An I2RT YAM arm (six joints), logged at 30 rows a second.
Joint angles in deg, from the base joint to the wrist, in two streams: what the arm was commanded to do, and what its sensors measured. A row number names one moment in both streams.
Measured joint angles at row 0:
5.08 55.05 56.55 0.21 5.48 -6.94
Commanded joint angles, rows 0 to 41:
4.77 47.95 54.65 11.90 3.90 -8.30
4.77 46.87 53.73 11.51 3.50 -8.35
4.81 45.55 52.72 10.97 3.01 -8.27
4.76 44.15 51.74 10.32 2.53 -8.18
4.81 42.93 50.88 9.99 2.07 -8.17
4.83 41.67 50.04 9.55 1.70 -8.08
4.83 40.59 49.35 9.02 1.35 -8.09
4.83 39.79 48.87 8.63 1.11 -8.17
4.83 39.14 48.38 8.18 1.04 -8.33
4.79 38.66 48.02 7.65 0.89 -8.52
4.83 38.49 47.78 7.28 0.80 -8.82
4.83 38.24 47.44 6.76 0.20 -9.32
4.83 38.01 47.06 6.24 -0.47 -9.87
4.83 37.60 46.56 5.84 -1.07 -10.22
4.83 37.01 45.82 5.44 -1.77 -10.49
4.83 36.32 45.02 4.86 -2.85 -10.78
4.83 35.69 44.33 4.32 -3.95 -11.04
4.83 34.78 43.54 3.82 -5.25 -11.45
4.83 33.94 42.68 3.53 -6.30 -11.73
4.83 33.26 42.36 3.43 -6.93 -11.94
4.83 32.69 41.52 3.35 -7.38 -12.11
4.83 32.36 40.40 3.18 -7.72 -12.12
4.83 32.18 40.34 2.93 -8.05 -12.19
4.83 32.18 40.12 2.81 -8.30 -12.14
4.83 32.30 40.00 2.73 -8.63 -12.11
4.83 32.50 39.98 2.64 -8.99 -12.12
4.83 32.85 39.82 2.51 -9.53 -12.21
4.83 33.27 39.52 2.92 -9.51 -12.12
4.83 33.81 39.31 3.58 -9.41 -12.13
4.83 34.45 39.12 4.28 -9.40 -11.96
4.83 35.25 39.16 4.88 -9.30 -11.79
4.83 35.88 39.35 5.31 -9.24 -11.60
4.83 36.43 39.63 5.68 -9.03 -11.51
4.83 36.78 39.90 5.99 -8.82 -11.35
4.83 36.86 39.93 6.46 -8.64 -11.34
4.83 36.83 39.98 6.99 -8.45 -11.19
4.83 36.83 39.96 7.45 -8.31 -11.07
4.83 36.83 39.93 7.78 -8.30 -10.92
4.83 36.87 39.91 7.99 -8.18 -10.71
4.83 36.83 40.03 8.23 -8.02 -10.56
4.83 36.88 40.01 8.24 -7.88 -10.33
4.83 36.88 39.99 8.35 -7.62 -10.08
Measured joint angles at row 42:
4.64 37.19 40.32 7.51 -5.30 -9.96
